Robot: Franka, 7 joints.
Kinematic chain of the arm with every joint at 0, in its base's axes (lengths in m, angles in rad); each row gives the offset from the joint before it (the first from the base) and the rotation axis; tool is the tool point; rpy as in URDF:
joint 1: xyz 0 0 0.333 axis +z
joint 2: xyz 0 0 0 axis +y
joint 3: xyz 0 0 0.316 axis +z
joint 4: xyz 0.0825 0 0 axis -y
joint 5: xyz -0.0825 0 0.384 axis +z
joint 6: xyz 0 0 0 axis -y
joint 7: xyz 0.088 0 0 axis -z
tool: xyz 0 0 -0.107 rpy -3.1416 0 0
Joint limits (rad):
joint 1: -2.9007..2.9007
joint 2: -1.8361..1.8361
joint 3: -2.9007..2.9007
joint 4: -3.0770..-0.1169
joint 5: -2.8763..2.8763
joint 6: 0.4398..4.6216
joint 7: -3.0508..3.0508
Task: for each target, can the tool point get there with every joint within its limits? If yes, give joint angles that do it. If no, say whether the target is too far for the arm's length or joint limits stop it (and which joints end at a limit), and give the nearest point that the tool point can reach.
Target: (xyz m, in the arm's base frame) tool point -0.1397 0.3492 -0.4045
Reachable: no: joint limits stop it (at a limit: joint 2) | nearest point -0.1367 0.3416 -0.3540 | short by 0.051 m
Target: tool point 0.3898 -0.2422 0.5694
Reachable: yes | joints 1.0821 0.8775 -2.1302 -2.4520 -0.5578 3.8495 -2.1514
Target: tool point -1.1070 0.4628 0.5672
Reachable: no: too far | nearest point -0.7768 0.3248 0.4974 | short by 0.365 m
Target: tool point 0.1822 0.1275 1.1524
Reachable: yes | joints 1.0368 -0.1739 -0.2319 -0.7757 0.2491 2.7837 -0.8801
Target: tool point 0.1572 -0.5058 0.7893
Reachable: yes | joints 1.1215 -0.4959 -1.7392 -0.7263 -0.4603 0.9771 -1.2672
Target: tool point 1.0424 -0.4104 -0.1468
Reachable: no: too far | nearest point 0.7338 -0.2889 -0.0048 | short by 0.361 m
